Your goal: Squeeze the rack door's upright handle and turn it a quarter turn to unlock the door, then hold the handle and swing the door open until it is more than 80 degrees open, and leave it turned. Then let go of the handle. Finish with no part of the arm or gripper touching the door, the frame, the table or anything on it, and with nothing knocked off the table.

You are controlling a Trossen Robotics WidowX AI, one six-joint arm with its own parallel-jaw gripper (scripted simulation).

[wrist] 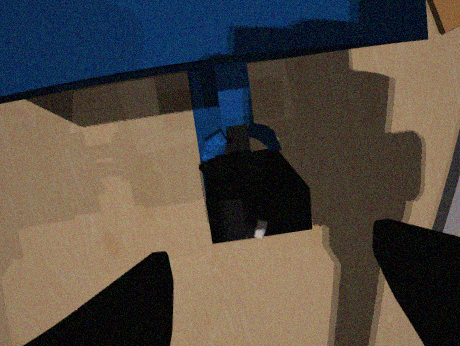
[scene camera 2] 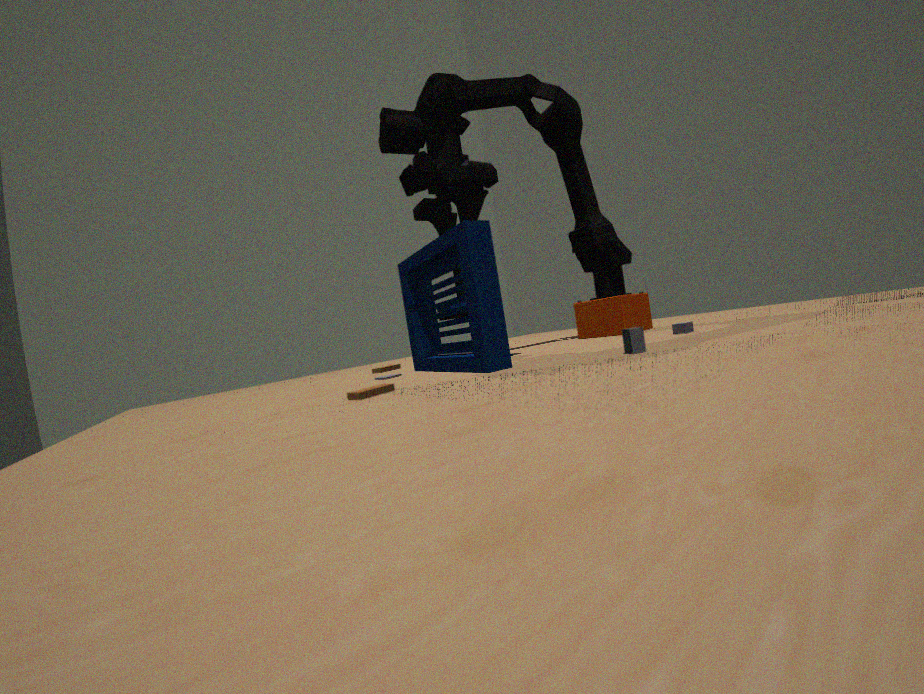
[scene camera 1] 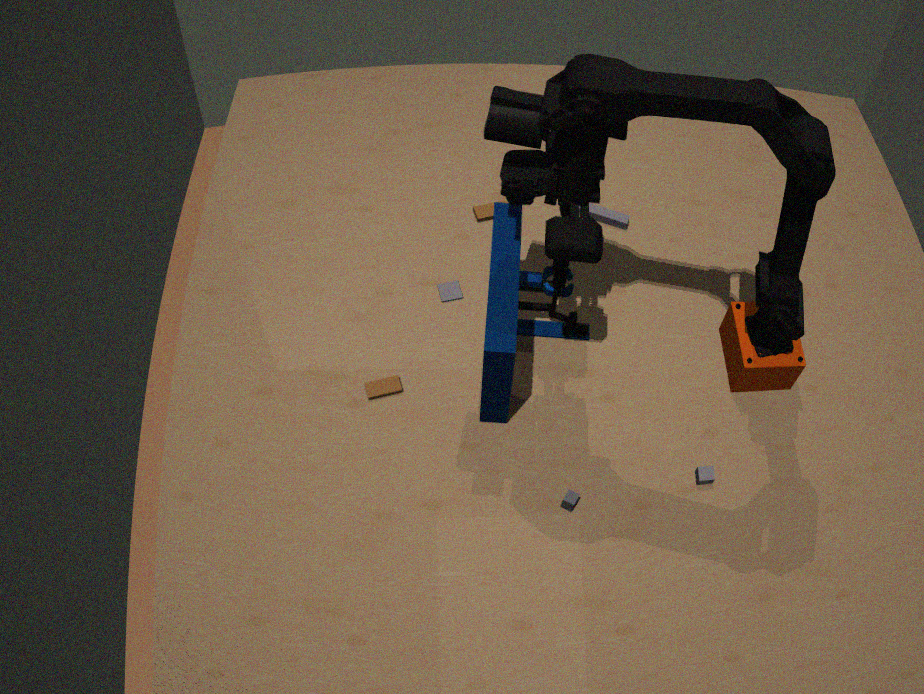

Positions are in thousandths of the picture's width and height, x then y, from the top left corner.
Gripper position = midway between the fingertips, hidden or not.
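Nothing is in the grasp of my gripper (scene camera 1: 612, 339) (wrist: 595, 730) (scene camera 2: 496, 354), and it is open; I see it in scene camera 1, in the wrist view and in scene camera 2. There is also a blue rack frame (scene camera 2: 511, 347) (wrist: 110, 146) (scene camera 1: 544, 468), which those same views show me.
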